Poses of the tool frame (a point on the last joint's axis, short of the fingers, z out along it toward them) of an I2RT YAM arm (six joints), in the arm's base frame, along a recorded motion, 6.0 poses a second.
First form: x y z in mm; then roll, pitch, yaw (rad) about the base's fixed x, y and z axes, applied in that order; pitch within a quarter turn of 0, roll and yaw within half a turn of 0.
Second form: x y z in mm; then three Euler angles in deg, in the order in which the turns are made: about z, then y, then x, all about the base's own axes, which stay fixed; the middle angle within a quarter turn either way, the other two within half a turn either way. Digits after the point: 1 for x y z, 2 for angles.
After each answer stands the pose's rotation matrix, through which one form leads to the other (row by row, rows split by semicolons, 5 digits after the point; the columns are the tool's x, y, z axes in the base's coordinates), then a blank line. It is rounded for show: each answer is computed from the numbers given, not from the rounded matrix.
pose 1, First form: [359.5 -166.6 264.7 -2.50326 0.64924 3.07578]
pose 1, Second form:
[359.5 -166.6 264.7 -152.58 26.44 135.60]
-0.79482 0.41228 0.44530; 0.05238 0.77766 -0.62650; -0.60458 -0.47463 -0.63970

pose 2, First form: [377.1 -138.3 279.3 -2.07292 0.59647 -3.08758]
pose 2, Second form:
[377.1 -138.3 279.3 -150.59 18.50 114.83]
-0.82612 0.46569 0.31728; -0.04466 0.50717 -0.86069; -0.56173 -0.72520 -0.39818

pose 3, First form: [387.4 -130.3 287.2 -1.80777 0.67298 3.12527]
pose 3, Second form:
[387.4 -130.3 287.2 -142.06 7.50 100.67]
-0.78186 0.60965 0.13045; 0.01276 0.22484 -0.97431; -0.62332 -0.76011 -0.18358

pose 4, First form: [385.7 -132.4 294.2 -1.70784 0.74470 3.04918]
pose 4, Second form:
[385.7 -132.4 294.2 -137.07 0.04 95.77]
-0.73215 0.68114 0.00078; 0.06785 0.07407 -0.99494; -0.67775 -0.72840 -0.10045

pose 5, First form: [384.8 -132.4 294.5 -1.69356 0.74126 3.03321]
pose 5, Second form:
[384.8 -132.4 294.5 -137.18 -1.44 95.18]
-0.73329 0.67945 -0.02516; 0.07979 0.04925 -0.99559; -0.67522 -0.73207 -0.09033

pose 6, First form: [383.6 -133.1 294.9 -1.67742 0.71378 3.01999]
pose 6, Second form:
[383.6 -133.1 294.9 -138.70 -2.95 94.62]
-0.75031 0.65908 -0.05145; 0.09169 0.02667 -0.99543; -0.65470 -0.75160 -0.08044

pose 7, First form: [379.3 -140.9 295.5 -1.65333 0.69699 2.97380]
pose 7, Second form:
[379.3 -140.9 295.5 -139.55 -6.56 93.65]
-0.75601 0.64451 -0.11426; 0.12806 -0.02556 -0.99144; -0.64191 -0.76417 -0.06321

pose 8, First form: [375.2 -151.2 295.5 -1.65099 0.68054 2.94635]
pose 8, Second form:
[375.2 -151.2 295.5 -140.40 -8.28 93.61]
-0.76247 0.63082 -0.14393; 0.15079 -0.04309 -0.98763; -0.62921 -0.77474 -0.06226

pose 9, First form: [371.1 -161.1 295.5 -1.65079 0.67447 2.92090]
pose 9, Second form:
[371.1 -161.1 295.5 -140.65 -9.76 93.63]
-0.76209 0.62488 -0.16951; 0.17097 -0.05830 -0.98355; -0.62448 -0.77854 -0.06241

